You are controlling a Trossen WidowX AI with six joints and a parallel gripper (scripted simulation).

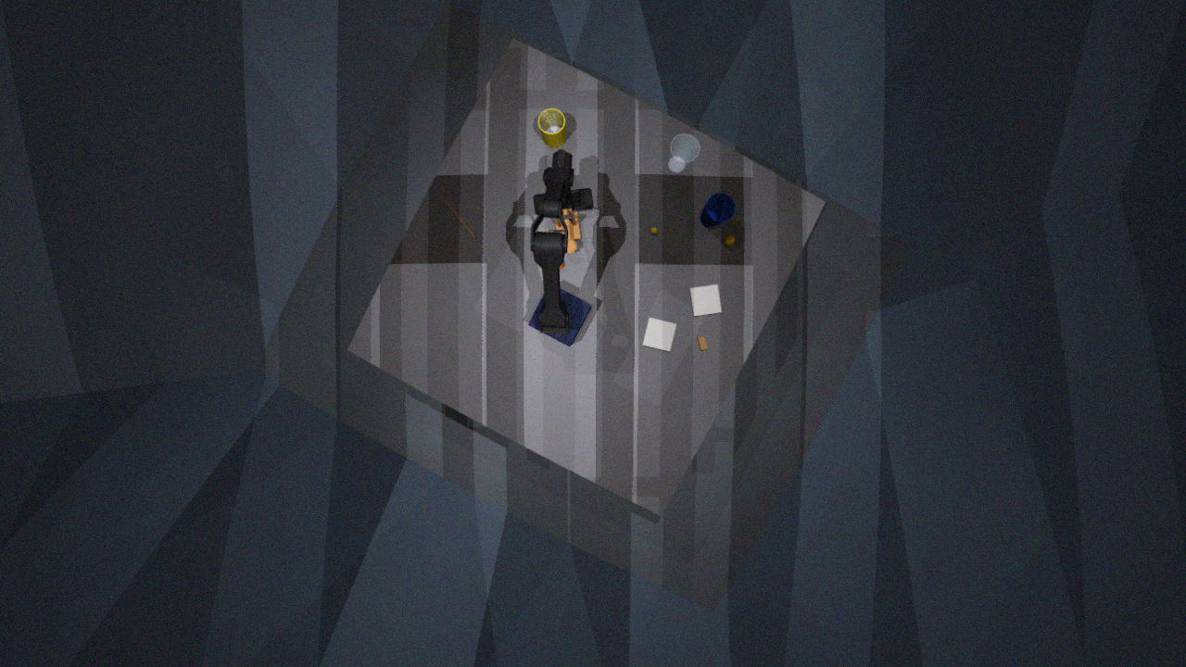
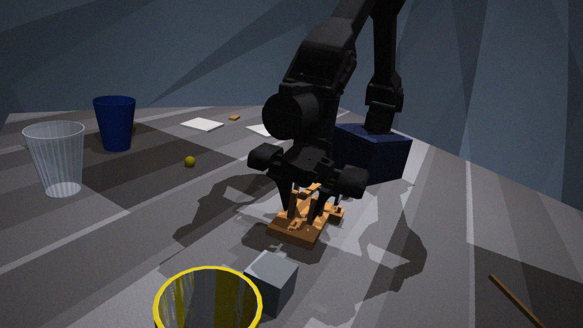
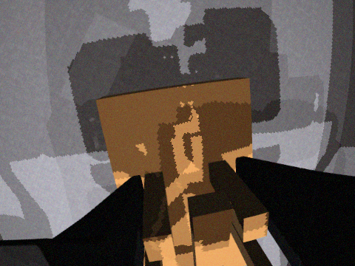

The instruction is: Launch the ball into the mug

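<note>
Now: the orange ball 16 cm behind my gripper tip, 9 cm to the right of it and 2 cm below it. Also, from my gripper tip: grey cube 10 cm ahead, 13 cm to the left, 1 cm below; then wooden catapult 6 cm behind, 4 cm to the right, 2 cm above; then yellow mug 19 cm ahead, 20 cm to the left.
</note>
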